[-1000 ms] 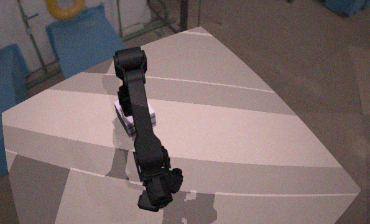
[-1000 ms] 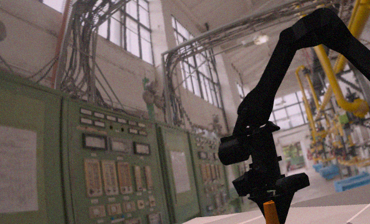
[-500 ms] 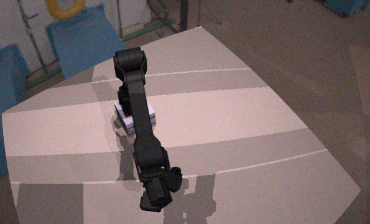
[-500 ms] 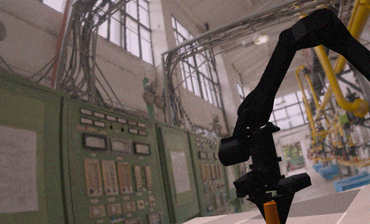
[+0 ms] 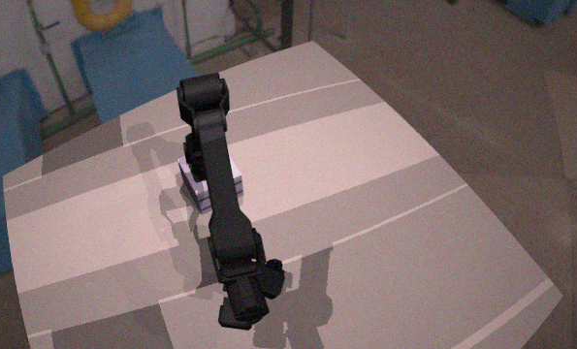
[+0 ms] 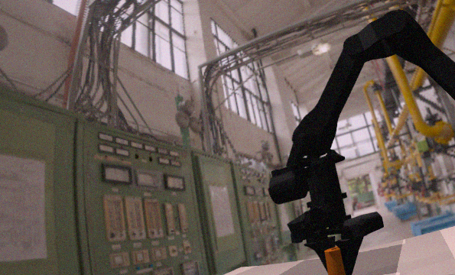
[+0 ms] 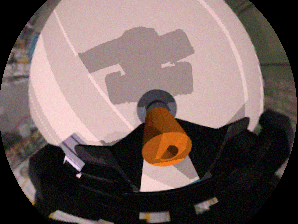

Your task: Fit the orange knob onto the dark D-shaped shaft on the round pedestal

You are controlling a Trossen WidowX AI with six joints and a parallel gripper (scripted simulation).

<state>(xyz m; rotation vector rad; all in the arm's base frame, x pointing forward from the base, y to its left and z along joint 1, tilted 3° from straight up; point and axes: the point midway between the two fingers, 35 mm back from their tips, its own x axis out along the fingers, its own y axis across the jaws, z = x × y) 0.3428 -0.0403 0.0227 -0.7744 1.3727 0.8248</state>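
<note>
The orange knob lies 2 cm above my gripper tip. From my gripper tip the other things lie so: round pedestal 4 cm below.
</note>
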